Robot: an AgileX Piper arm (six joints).
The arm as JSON. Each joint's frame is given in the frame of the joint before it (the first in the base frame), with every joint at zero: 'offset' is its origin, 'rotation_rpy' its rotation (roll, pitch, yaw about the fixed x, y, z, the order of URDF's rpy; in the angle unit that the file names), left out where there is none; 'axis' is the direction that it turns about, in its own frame. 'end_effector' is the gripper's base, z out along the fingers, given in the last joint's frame.
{
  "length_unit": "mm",
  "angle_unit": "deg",
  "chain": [
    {
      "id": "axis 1",
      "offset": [
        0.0,
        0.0,
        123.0
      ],
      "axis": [
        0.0,
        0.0,
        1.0
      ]
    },
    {
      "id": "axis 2",
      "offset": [
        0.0,
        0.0,
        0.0
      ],
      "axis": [
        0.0,
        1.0,
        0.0
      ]
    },
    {
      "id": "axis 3",
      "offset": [
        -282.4,
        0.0,
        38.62
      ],
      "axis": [
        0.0,
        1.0,
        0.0
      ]
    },
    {
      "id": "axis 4",
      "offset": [
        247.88,
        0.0,
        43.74
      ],
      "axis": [
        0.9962,
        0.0,
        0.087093
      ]
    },
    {
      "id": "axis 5",
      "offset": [
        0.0,
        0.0,
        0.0
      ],
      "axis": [
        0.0,
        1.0,
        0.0
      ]
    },
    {
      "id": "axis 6",
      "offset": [
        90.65,
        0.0,
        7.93
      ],
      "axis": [
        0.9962,
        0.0,
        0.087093
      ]
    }
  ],
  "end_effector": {
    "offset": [
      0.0,
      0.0,
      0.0
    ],
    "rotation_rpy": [
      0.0,
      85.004,
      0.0
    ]
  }
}
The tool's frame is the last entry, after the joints.
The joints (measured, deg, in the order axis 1, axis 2, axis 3, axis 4, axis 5, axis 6), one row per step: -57.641 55.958 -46.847 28.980 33.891 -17.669; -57.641 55.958 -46.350 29.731 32.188 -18.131; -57.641 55.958 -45.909 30.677 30.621 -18.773; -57.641 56.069 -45.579 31.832 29.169 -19.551; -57.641 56.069 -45.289 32.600 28.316 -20.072; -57.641 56.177 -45.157 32.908 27.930 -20.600; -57.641 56.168 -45.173 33.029 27.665 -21.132; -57.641 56.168 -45.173 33.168 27.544 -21.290; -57.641 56.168 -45.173 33.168 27.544 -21.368; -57.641 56.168 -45.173 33.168 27.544 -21.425; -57.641 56.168 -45.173 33.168 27.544 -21.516; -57.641 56.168 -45.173 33.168 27.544 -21.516; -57.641 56.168 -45.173 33.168 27.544 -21.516; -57.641 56.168 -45.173 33.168 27.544 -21.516; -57.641 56.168 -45.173 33.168 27.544 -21.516; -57.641 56.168 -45.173 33.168 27.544 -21.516; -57.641 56.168 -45.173 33.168 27.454 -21.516; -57.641 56.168 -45.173 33.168 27.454 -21.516; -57.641 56.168 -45.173 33.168 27.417 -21.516; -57.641 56.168 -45.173 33.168 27.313 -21.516
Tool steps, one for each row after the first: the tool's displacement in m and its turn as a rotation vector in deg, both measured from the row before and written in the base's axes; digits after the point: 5 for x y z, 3 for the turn. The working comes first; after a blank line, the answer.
Tool pose at each row, in the base's axes (x y z in m, rotation vector in deg; the steps are taken from these numbers as rounded here): 0.12661 -0.15389 0.33287 58.371 108.889 -12.351; 0.12681 -0.15523 0.33223 58.418 107.591 -12.964; 0.12708 -0.15639 0.33184 58.383 106.341 -13.456; 0.12766 -0.15777 0.33164 58.355 105.129 -13.786; 0.12783 -0.15830 0.33123 58.360 104.418 -13.941; 0.12808 -0.15888 0.33064 58.158 104.361 -14.179; 0.12809 -0.15913 0.33110 57.716 104.335 -14.612; 0.12814 -0.15923 0.33129 57.634 104.231 -14.681; 0.12814 -0.15923 0.33129 57.565 104.273 -14.728; 0.12814 -0.15923 0.33129 57.514 104.304 -14.763; 0.12814 -0.15923 0.33129 57.434 104.354 -14.819; 0.12814 -0.15923 0.33129 57.434 104.354 -14.819; 0.12814 -0.15923 0.33129 57.434 104.354 -14.819; 0.12814 -0.15923 0.33129 57.434 104.354 -14.819; 0.12814 -0.15923 0.33129 57.434 104.354 -14.819; 0.12814 -0.15923 0.33129 57.434 104.354 -14.819; 0.12812 -0.15933 0.33138 57.432 104.279 -14.888; 0.12812 -0.15933 0.33138 57.432 104.279 -14.888; 0.12812 -0.15937 0.33143 57.431 104.249 -14.916; 0.12810 -0.15949 0.33154 57.429 104.163 -14.996

0.00020 -0.00134 -0.00064 -0.769 -0.861 -0.642; 0.00027 -0.00116 -0.00039 -0.724 -0.879 -0.531; 0.00058 -0.00138 -0.00020 -0.611 -0.907 -0.464; 0.00017 -0.00053 -0.00041 -0.324 -0.543 -0.272; 0.00025 -0.00058 -0.00059 -0.270 0.015 0.016; 0.00001 -0.00025 0.00046 -0.506 0.083 0.101; 0.00005 -0.00010 0.00019 -0.120 -0.074 -0.005; 0.00000 0.00000 0.00000 -0.052 0.044 0.037; 0.00000 0.00000 0.00000 -0.038 0.033 0.027; 0.00000 0.00000 0.00000 -0.060 0.053 0.043; 0.00000 0.00000 0.00000 0.000 0.000 0.000; 0.00000 0.00000 0.00000 0.000 0.000 0.000; 0.00000 0.00000 0.00000 0.000 0.000 0.000; 0.00000 0.00000 0.00000 0.000 0.000 0.000; 0.00000 0.00000 0.00000 0.000 0.000 0.000; -0.00002 -0.00010 0.00009 -0.067 -0.037 -0.049; 0.00000 0.00000 0.00000 0.000 0.000 0.000; 0.00000 -0.00004 0.00005 -0.027 -0.014 -0.020; -0.00002 -0.00012 0.00011 -0.077 -0.041 -0.057
